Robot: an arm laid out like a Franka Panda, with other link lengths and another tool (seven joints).
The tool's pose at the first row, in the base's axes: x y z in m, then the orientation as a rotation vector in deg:
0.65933 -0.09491 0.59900 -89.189 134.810 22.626
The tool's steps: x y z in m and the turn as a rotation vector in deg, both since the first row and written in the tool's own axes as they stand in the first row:
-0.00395 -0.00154 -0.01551 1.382 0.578 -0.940
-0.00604 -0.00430 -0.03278 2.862 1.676 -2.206
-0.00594 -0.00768 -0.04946 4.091 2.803 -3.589
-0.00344 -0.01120 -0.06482 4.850 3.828 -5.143
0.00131 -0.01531 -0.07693 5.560 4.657 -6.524
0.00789 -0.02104 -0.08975 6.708 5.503 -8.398
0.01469 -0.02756 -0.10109 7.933 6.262 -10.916
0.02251 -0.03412 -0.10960 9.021 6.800 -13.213
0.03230 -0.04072 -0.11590 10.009 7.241 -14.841
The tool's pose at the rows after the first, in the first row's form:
0.66083 -0.09808 0.61469 -89.931 134.193 20.310
0.66260 -0.10396 0.63120 -91.250 133.622 17.438
0.66418 -0.11169 0.64628 -92.799 132.968 14.821
0.66511 -0.12099 0.65921 -94.679 132.137 12.803
0.66604 -0.13118 0.66824 -96.267 131.302 11.020
0.66772 -0.14379 0.67710 -98.143 129.894 8.579
0.67018 -0.15632 0.68447 -100.557 127.749 5.967
0.67256 -0.16864 0.68884 -102.630 125.640 3.739
0.67443 -0.18180 0.69041 -103.980 124.106 1.862

